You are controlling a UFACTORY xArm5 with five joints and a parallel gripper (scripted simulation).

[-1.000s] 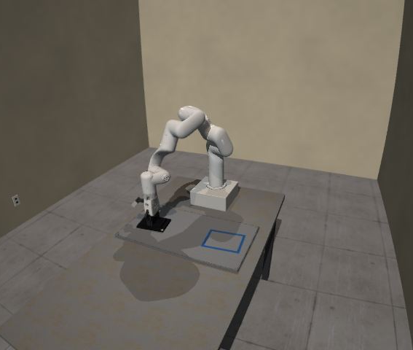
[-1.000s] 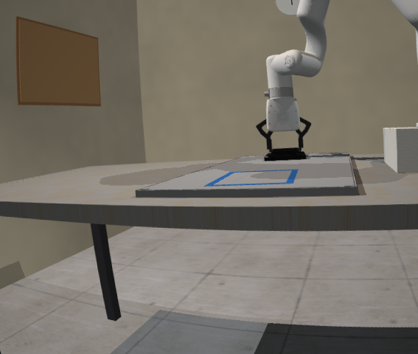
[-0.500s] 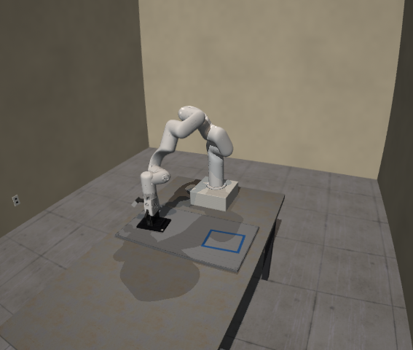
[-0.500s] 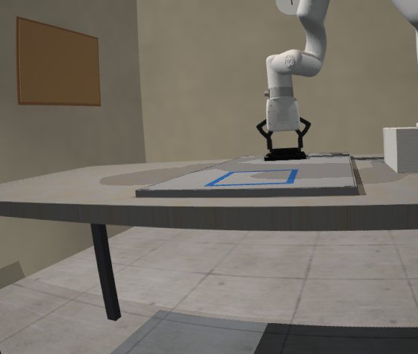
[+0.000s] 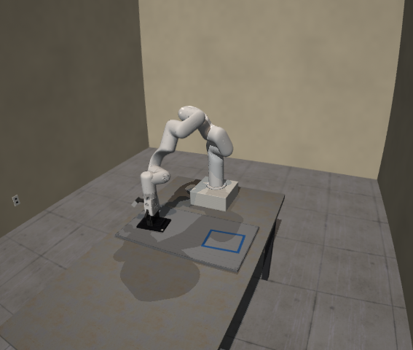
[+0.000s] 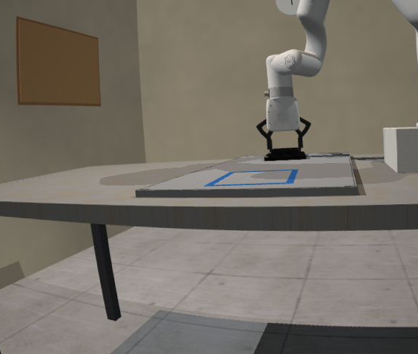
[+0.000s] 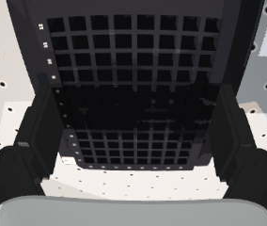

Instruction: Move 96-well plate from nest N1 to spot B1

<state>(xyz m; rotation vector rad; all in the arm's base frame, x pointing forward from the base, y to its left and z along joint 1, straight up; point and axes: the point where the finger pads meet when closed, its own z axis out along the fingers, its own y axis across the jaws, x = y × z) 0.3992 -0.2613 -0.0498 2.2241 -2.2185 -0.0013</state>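
Right now the black 96-well plate is 1 cm below my hand. The rest, counted from my hand: black plate nest N1 (2 cm below).
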